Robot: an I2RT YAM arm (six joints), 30 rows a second.
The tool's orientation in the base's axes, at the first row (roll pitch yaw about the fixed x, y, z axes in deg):
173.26, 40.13, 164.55
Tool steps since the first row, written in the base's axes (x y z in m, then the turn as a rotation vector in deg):
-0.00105, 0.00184, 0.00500, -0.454, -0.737, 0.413
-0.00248, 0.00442, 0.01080, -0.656, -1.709, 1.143
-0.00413, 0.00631, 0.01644, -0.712, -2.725, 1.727
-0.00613, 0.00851, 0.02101, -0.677, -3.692, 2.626
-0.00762, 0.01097, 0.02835, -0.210, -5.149, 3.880
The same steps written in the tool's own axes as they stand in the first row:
-0.00207, 0.00205, -0.00458, -0.082, -0.770, -0.566
-0.00423, 0.00481, -0.01006, -0.601, -1.693, -1.195
-0.00627, 0.00685, -0.01552, -1.143, -2.645, -1.616
-0.00729, 0.00903, -0.02041, -1.946, -3.502, -2.221
-0.01042, 0.01181, -0.02710, -3.395, -4.724, -2.787

